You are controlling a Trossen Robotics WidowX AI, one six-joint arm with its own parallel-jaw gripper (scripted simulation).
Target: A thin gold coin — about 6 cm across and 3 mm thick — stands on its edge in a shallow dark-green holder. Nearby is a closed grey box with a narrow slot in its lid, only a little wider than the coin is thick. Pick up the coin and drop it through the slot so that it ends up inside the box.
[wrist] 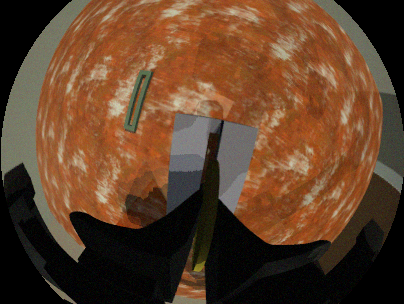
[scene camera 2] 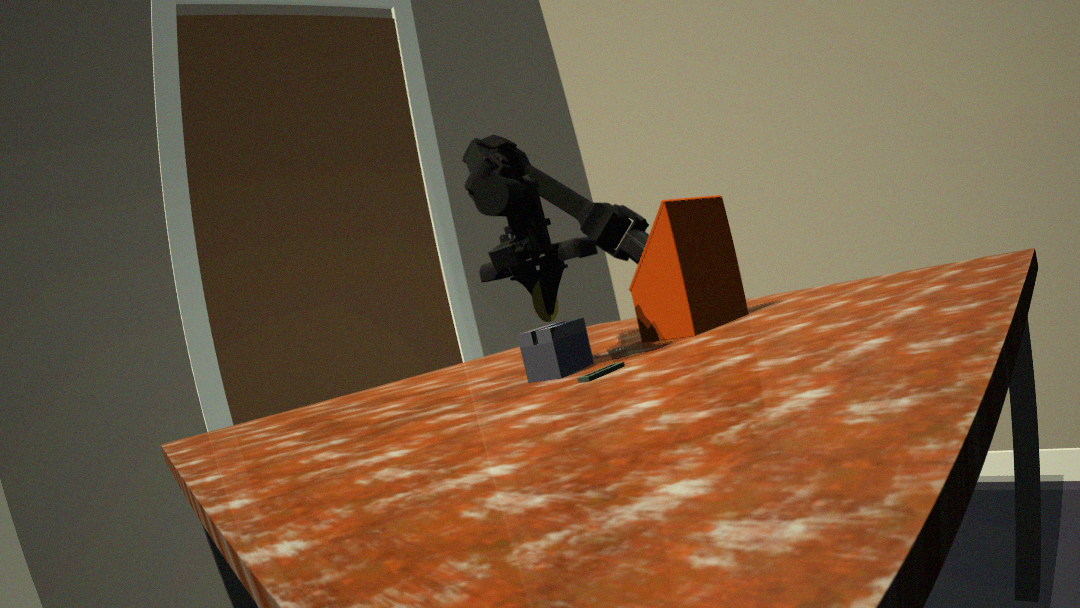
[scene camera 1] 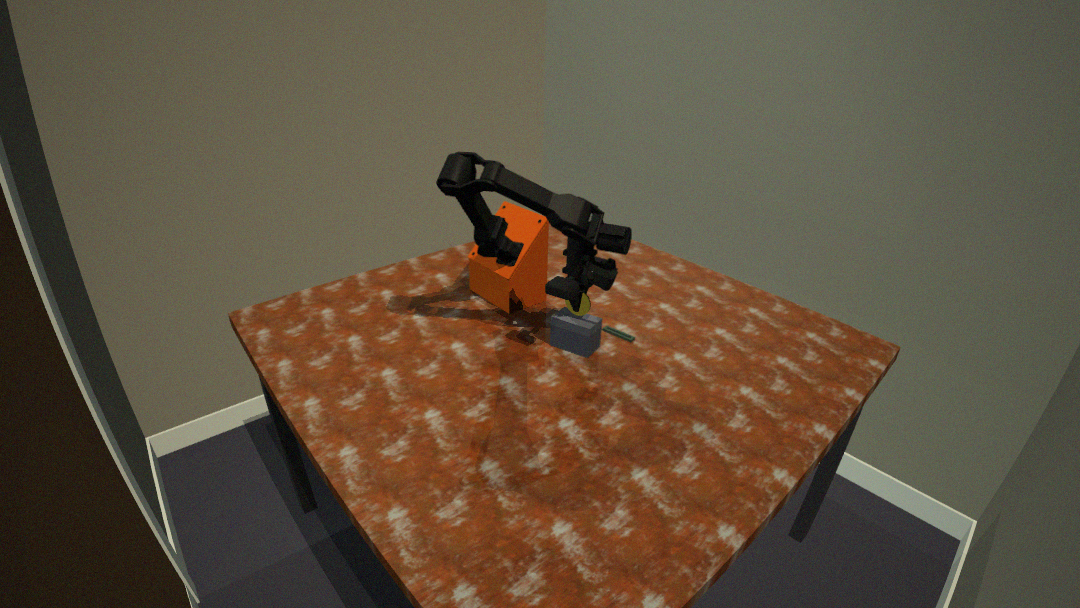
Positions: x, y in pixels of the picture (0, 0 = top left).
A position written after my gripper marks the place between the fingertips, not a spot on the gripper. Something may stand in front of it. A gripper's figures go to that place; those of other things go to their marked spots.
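There is my gripper (wrist: 204, 196), 0.10 m from the lens. I can also see a gold coin (wrist: 204, 232), and that coin is 0.05 m from the lens.
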